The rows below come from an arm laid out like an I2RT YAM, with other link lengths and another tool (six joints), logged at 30 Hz.
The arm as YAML. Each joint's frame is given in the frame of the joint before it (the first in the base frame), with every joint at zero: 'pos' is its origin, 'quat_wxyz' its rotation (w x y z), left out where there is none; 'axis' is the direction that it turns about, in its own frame. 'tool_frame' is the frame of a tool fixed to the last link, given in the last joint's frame.
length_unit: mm
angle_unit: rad
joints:
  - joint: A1
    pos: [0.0, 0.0, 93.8]
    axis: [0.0, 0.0, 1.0]
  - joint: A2
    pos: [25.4, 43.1, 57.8]
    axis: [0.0, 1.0, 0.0]
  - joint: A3
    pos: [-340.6, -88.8, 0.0]
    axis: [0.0, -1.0, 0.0]
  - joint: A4
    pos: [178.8, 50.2, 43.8]
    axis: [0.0, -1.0, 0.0]
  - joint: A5
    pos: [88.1, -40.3, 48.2]
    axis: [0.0, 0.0, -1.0]
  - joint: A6
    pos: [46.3, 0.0, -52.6]
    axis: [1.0, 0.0, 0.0]
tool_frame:
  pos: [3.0, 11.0, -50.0]
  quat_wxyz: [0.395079, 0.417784, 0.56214, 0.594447]
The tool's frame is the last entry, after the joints.
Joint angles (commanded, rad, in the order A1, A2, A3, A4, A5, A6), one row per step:
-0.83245, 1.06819, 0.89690, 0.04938, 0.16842, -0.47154
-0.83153, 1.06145, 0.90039, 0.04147, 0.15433, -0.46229
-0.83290, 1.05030, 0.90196, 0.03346, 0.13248, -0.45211
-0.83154, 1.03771, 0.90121, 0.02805, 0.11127, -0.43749
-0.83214, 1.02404, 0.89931, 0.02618, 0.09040, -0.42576
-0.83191, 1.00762, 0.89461, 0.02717, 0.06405, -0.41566
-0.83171, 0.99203, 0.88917, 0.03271, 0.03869, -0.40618
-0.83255, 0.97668, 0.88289, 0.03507, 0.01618, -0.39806
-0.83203, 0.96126, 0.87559, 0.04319, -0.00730, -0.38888
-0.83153, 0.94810, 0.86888, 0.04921, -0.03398, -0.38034
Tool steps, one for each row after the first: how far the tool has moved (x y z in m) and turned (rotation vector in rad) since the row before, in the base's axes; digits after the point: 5 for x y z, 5 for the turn. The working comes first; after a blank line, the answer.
Tool pose at each row, in the base's axes (x y z in m, rotation vector in rad; the steps are taken from these numbers as rounded here):
0.07373, -0.16540, 0.39286, 1.48622, 1.09123, 0.36313
0.07360, -0.16338, 0.39376, 1.47979, 1.09344, 0.38284
0.07269, -0.16045, 0.39464, 1.46914, 1.09742, 0.40799
0.07214, -0.15694, 0.39527, 1.45709, 1.09890, 0.43817
0.07108, -0.15356, 0.39614, 1.44225, 1.09935, 0.46423
0.06989, -0.14956, 0.39686, 1.42141, 1.10439, 0.49365
0.06892, -0.14591, 0.39779, 1.39801, 1.10807, 0.52139
0.06748, -0.14228, 0.39798, 1.37978, 1.11213, 0.54480
0.06651, -0.13868, 0.39858, 1.35620, 1.11521, 0.57038
0.06591, -0.13532, 0.39877, 1.33423, 1.12286, 0.59767

-0.00013, 0.00202, 0.00090, 0.00443, -0.01052, 0.01381
-0.00091, 0.00293, 0.00088, 0.00390, -0.01344, 0.01915
-0.00055, 0.00351, 0.00063, 0.00523, -0.01794, 0.02082
-0.00106, 0.00338, 0.00087, 0.00108, -0.01764, 0.01896
-0.00119, 0.00400, 0.00072, -0.00159, -0.01829, 0.02554
-0.00097, 0.00365, 0.00093, -0.00427, -0.01933, 0.02474
-0.00144, 0.00363, 0.00019, -0.00219, -0.01491, 0.02110
-0.00097, 0.00360, 0.00060, -0.00507, -0.01862, 0.02351
-0.00060, 0.00336, 0.00019, -0.00269, -0.01530, 0.02685

